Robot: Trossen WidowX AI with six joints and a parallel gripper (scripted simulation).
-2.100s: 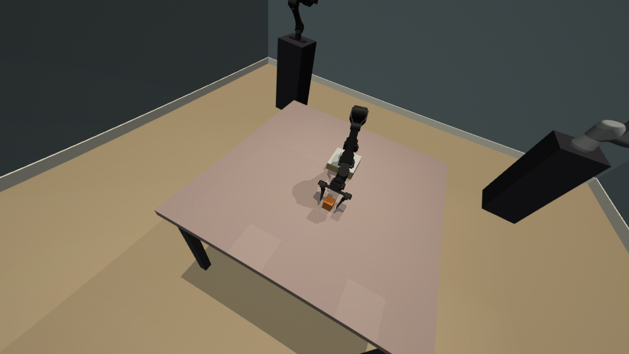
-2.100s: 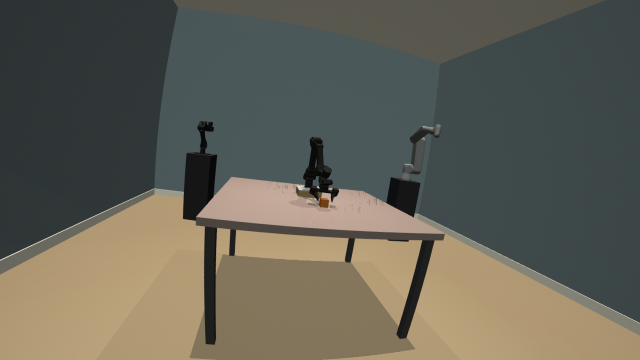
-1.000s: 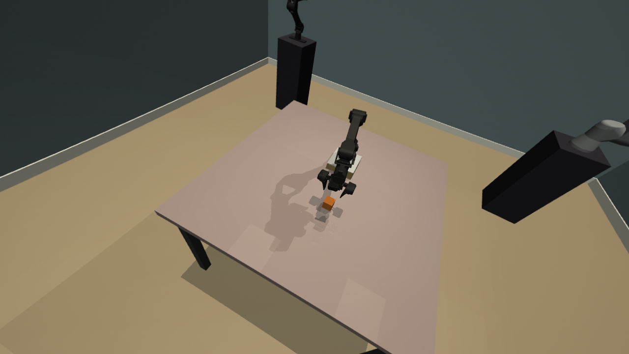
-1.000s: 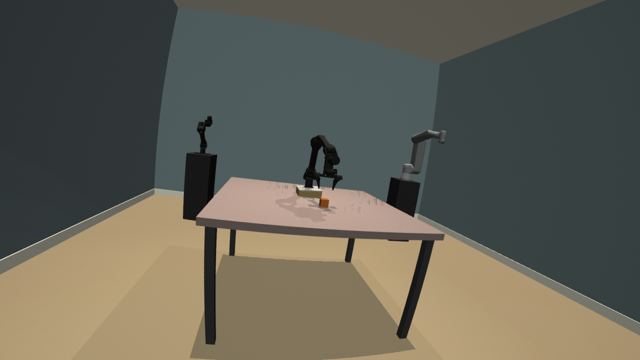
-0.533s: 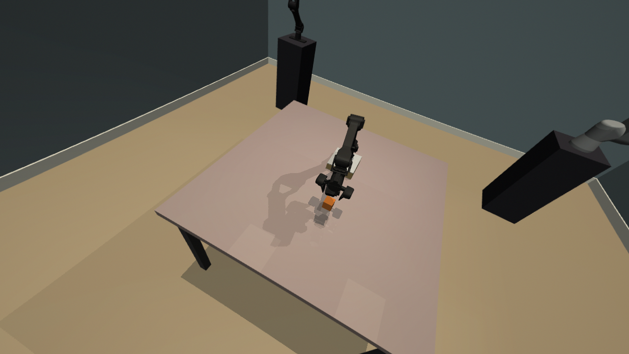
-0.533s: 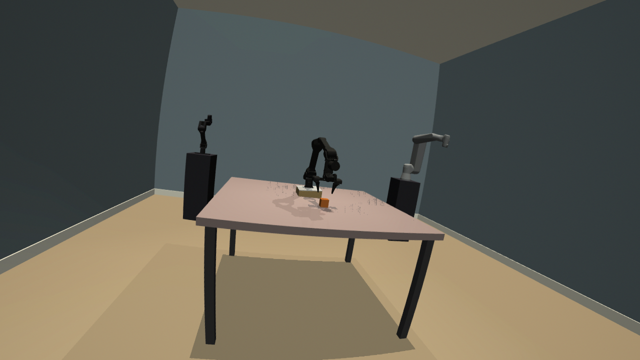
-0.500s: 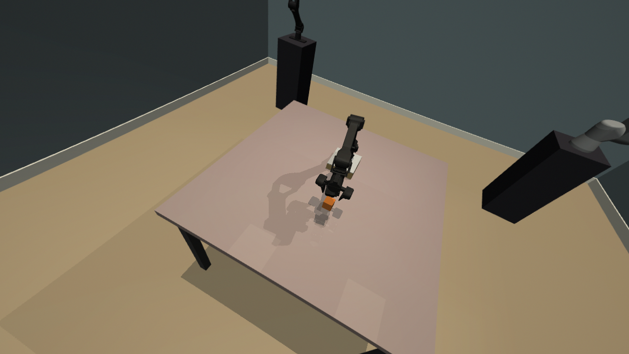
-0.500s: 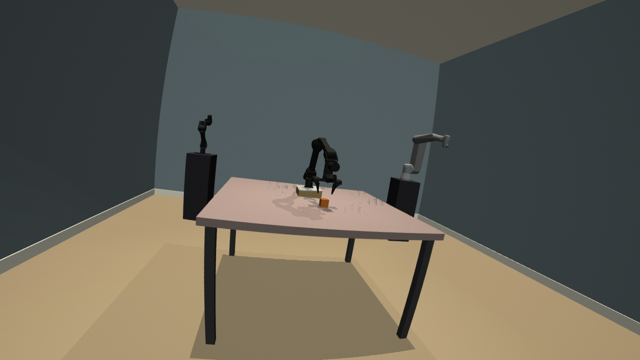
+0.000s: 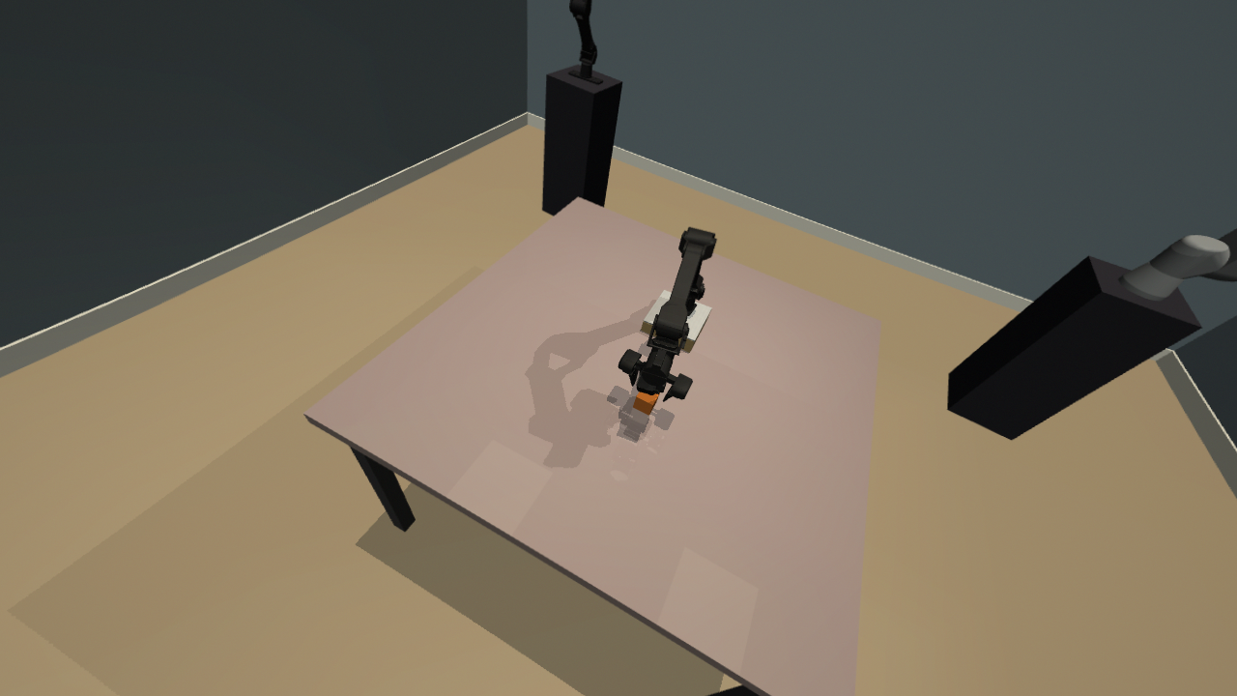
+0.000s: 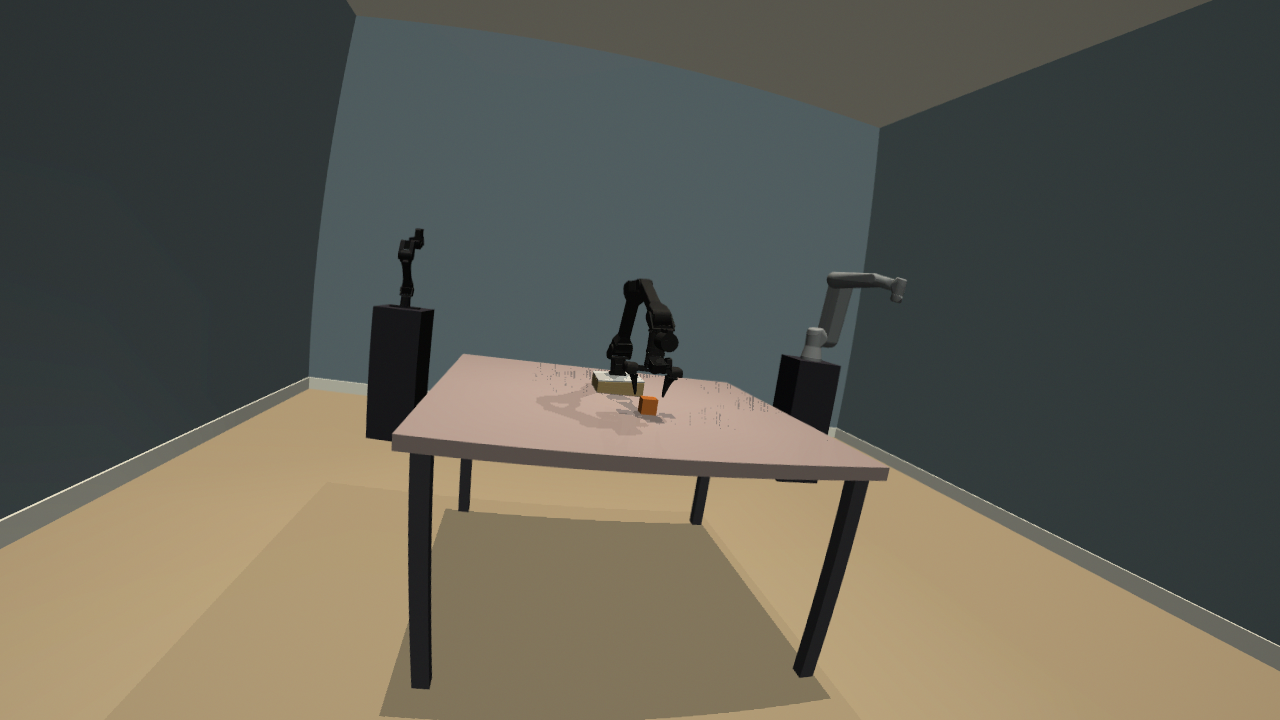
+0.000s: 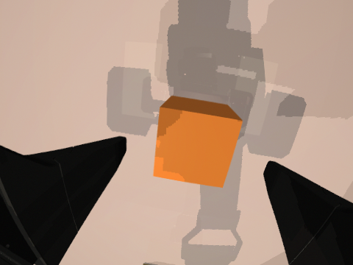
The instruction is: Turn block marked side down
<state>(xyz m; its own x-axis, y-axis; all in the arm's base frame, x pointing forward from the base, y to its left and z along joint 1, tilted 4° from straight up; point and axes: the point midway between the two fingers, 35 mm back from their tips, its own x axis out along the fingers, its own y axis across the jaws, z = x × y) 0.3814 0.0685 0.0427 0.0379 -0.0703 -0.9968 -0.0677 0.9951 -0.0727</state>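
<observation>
Now: gripper tip 3 cm above the orange block and 1 cm past it.
</observation>
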